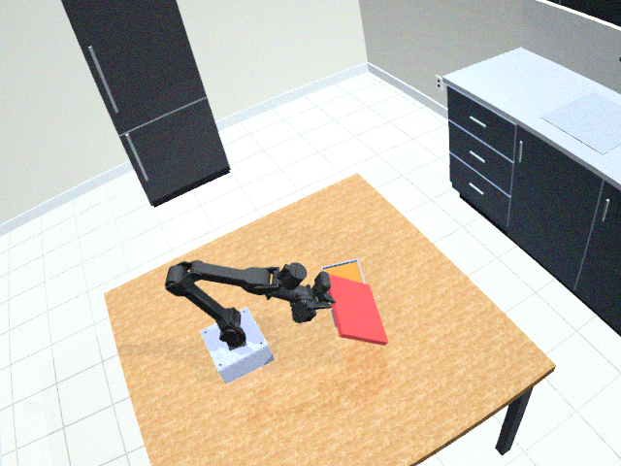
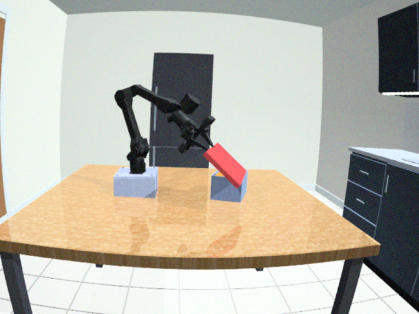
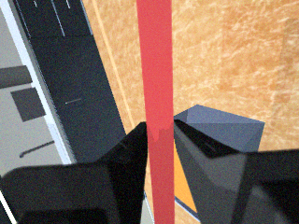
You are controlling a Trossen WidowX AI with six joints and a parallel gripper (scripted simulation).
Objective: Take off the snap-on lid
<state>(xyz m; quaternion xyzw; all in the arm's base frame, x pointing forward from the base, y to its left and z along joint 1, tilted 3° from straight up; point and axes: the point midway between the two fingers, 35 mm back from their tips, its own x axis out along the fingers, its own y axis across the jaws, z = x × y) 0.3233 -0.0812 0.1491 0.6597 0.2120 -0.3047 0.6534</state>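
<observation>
The lid is 60 mm ahead of my gripper tip and 50 mm below it. Round my gripper tip: storage box 70 mm ahead, 180 mm to the left, 180 mm below.
</observation>
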